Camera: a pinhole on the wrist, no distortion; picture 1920 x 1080 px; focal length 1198.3 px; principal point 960.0 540.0 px. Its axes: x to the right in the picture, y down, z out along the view. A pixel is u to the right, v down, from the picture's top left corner.
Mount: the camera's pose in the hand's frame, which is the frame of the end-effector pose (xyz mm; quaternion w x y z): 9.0 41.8 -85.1 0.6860 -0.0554 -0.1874 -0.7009
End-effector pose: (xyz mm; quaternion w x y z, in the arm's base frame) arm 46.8 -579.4 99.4 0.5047 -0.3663 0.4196 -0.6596
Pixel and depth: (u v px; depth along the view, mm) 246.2 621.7 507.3
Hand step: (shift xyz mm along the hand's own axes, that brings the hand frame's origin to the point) -32.1 498.3 288.8
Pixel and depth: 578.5 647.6 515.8
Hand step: -29.4 371.5 345.0
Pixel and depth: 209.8 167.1 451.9
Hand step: -195.3 459.4 211.3
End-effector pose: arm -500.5 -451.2 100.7 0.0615 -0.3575 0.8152 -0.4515
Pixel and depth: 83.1 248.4 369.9
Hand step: -131.5 420.7 149.1
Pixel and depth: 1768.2 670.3 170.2
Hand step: -9.4 -8.3 114.0
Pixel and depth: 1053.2 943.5 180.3
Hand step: 35.5 90.4 97.5
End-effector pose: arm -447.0 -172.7 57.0 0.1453 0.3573 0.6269 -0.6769
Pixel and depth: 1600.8 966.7 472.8
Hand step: 76.2 -34.0 467.7
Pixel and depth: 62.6 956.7 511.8
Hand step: 112.2 577.8 292.5
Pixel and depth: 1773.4 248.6 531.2
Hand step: -232.2 -119.0 502.1
